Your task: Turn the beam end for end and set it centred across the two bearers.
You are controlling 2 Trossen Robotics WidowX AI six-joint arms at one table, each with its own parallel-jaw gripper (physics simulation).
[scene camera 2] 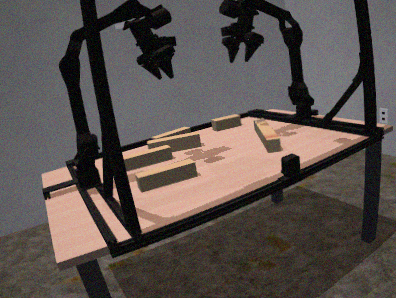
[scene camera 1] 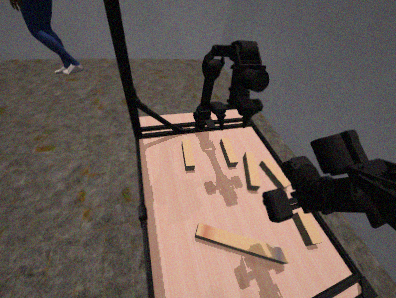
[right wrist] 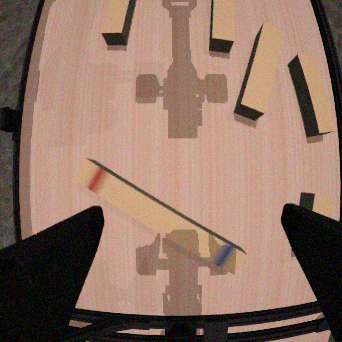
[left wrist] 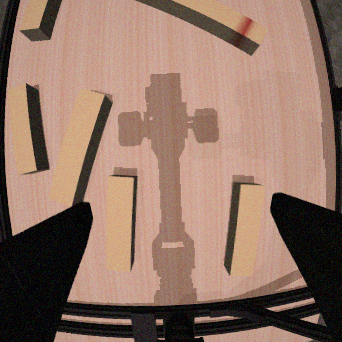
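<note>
The beam, a long pale bar, lies slanted on the table. In the right wrist view its red band is at the upper left and its blue band at the lower right, partly in shadow. Two roughly parallel shorter blocks, apparently the bearers, are one block and another block, a gap between them. My left gripper is open, high above the blocks. My right gripper is open, high above the beam.
Three more plain blocks lie along one long side: a slanted block, one beside it, and one farther along. A black frame edges the table, with uprights.
</note>
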